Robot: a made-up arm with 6 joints.
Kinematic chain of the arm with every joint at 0, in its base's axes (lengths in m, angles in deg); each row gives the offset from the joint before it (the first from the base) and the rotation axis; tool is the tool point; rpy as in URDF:
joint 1: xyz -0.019 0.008 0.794 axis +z
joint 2: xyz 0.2 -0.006 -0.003 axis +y
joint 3: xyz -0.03 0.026 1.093 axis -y
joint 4: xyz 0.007 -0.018 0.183 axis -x
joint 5: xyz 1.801 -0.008 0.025 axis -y
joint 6: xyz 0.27 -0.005 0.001 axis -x
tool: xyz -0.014 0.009 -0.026 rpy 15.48 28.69 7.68
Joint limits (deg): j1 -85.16..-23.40 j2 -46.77..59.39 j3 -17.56..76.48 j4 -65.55..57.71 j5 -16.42..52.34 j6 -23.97..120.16
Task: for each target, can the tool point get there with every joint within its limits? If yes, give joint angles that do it. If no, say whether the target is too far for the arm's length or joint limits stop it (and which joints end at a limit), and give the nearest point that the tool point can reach.
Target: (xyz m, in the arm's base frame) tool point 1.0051 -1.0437 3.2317
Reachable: yes | joints -47.20 -12.38 20.47 27.97 30.49 81.49
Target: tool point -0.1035 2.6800 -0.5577
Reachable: no: joint limits stop it (at a limit: joint 1, joint 2, joint 3, joint 5, joint 6) | nearest point -0.1770 2.0424 2.9274 | short by 3.544 m
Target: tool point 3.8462 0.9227 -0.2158
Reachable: no: too far | nearest point 2.5422 -0.8958 0.1505 | short by 2.268 m
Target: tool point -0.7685 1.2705 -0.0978
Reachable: no: joint limits stop it (at a limit: joint 1, joint 2, joint 3, joint 5) | nearest point 1.5474 -0.6435 -0.5949 | short by 3.045 m
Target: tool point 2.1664 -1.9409 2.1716
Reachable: yes | joints -41.71 43.46 52.05 24.74 13.49 74.07
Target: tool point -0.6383 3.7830 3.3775
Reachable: no: too far | nearest point -0.3484 2.0158 2.9725 | short by 1.836 m
